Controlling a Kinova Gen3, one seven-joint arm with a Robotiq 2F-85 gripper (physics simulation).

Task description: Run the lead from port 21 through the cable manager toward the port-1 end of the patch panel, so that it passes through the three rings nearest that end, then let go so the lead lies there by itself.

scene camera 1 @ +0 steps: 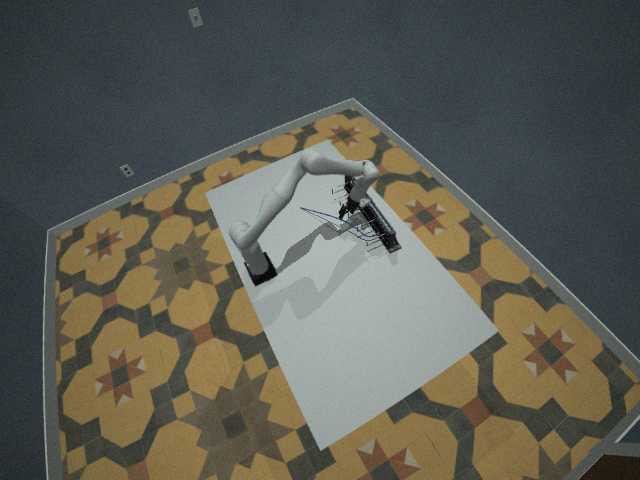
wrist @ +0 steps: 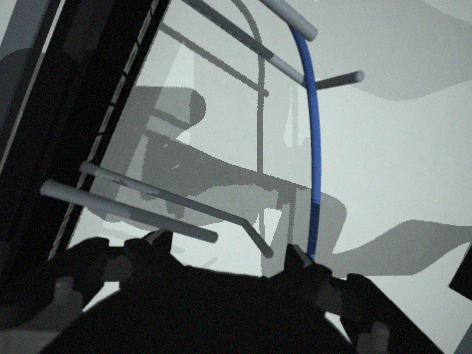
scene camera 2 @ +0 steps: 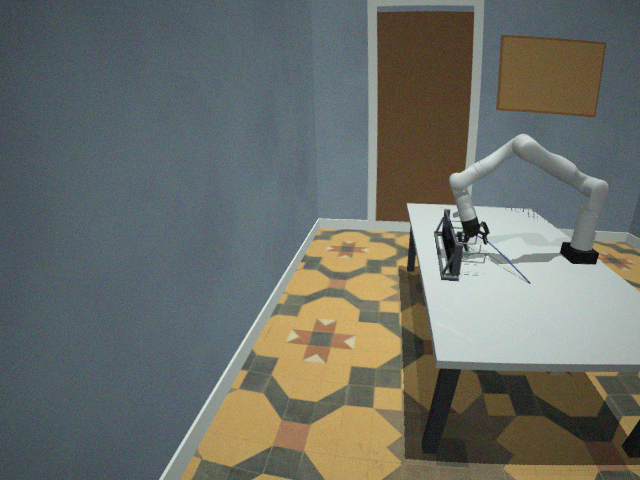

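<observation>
The blue lead (scene camera 1: 324,212) (scene camera 2: 509,262) (wrist: 316,150) leaves the panel side and stretches out over the table. In the wrist view it goes beneath the end of an upper grey rod and across a lower one, then disappears at my right fingertip. My gripper (scene camera 1: 346,211) (scene camera 2: 476,240) (wrist: 228,247) is open beside the cable manager, with no lead between its fingers; the lead is at the outer side of the right finger. The nearest grey ring rods (wrist: 135,214) stand ahead of the fingers, left of the lead. The patch panel (scene camera 1: 379,224) (scene camera 2: 453,248) (wrist: 82,75) is upright; port numbers are unreadable.
The panel's dark support frame (scene camera 2: 440,253) stands near the edge of the white table (scene camera 1: 382,330) (scene camera 2: 506,320). More thin ring rods stick out along the panel on both sides of the gripper. Arm shadows fall across the table beneath the lead.
</observation>
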